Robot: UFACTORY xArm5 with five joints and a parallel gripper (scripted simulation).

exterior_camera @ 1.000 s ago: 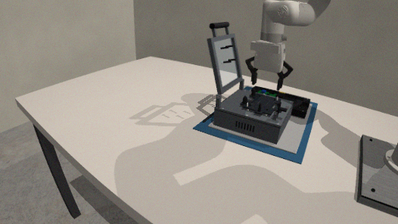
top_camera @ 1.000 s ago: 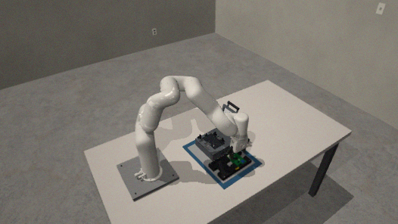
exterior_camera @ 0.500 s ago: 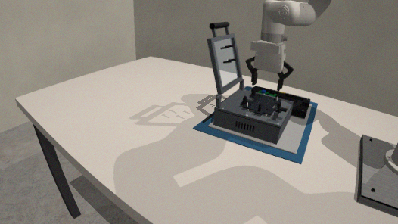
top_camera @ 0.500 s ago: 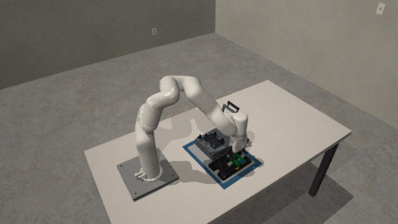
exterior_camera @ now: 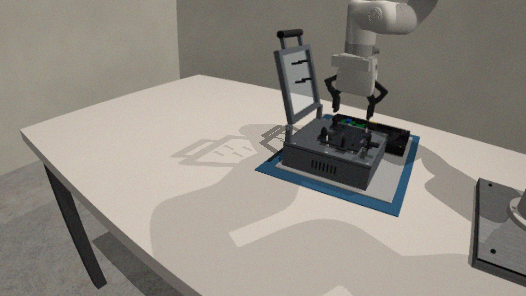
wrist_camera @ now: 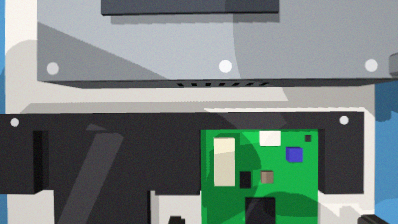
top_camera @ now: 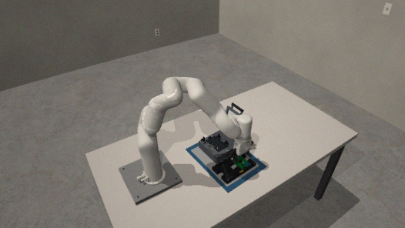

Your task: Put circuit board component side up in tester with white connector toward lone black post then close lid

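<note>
My hand is 4 cm above the green circuit board. Round my hand: dark nest: 4 cm behind, 17 cm to the left, 1 cm above; then tester lid: 8 cm ahead, 17 cm to the left, 12 cm above.
</note>
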